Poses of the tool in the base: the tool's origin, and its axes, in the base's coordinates. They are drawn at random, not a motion.
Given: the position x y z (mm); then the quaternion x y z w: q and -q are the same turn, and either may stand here.
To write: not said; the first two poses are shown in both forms.
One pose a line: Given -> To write
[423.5 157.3 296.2 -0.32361 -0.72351 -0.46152 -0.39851] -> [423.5 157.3 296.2 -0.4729 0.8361 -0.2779 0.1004 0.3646 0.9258]
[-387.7 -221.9 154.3 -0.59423 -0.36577 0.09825 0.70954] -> [-387.7 -221.9 154.3 0.7131 0.5741 0.4023 0.2953 0.2745 -0.9151]
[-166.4 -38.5 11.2 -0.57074 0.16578 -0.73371 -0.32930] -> [-166.4 -38.5 11.2 -0.1316 0.2940 0.9467 -0.6725 -0.7282 0.1326]
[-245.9 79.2 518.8 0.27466 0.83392 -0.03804 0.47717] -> [-245.9 79.2 518.8 -0.3937 0.4218 -0.8167 0.4944 0.8462 0.1987]
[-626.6 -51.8 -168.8 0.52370 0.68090 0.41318 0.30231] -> [-626.6 -51.8 -168.8 -0.2687 0.9630 0.0211 0.4634 0.1100 0.8793]
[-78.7 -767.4 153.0 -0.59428 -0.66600 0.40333 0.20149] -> [-78.7 -767.4 153.0 -0.2125 0.9541 -0.2110 0.6290 -0.0317 -0.7767]
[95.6 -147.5 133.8 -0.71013 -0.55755 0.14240 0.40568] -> [95.6 -147.5 133.8 0.3377 0.9074 0.2501 0.6763 -0.0491 -0.7350]
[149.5 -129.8 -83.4 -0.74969 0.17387 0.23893 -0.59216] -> [149.5 -129.8 -83.4 0.8254 -0.5437 -0.1523 0.0223 -0.2382 0.9710]
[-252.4 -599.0 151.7 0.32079 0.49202 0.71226 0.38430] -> [-252.4 -599.0 151.7 -0.4988 0.8631 0.0788 -0.2318 -0.2205 0.9475]
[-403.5 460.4 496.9 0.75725 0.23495 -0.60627 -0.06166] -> [-403.5 460.4 496.9 0.1545 0.4306 -0.8892 0.2811 -0.8820 -0.3783]
